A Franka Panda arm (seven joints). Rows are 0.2 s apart.
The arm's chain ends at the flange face. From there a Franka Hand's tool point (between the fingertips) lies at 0.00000 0.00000 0.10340 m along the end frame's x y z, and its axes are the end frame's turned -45 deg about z.
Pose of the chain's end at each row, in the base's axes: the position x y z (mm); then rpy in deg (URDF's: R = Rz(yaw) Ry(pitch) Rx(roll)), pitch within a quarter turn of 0, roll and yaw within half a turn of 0:
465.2 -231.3 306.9 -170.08 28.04 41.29
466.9 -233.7 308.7 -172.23 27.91 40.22
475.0 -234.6 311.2 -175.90 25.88 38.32
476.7 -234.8 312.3 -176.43 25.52 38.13
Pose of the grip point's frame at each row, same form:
417.5 -249.5 217.0 -153.16 13.00 86.92
421.3 -254.0 218.2 -154.62 14.27 86.52
435.1 -256.7 218.4 -158.47 15.26 85.30
437.8 -257.2 219.2 -159.08 15.36 85.17

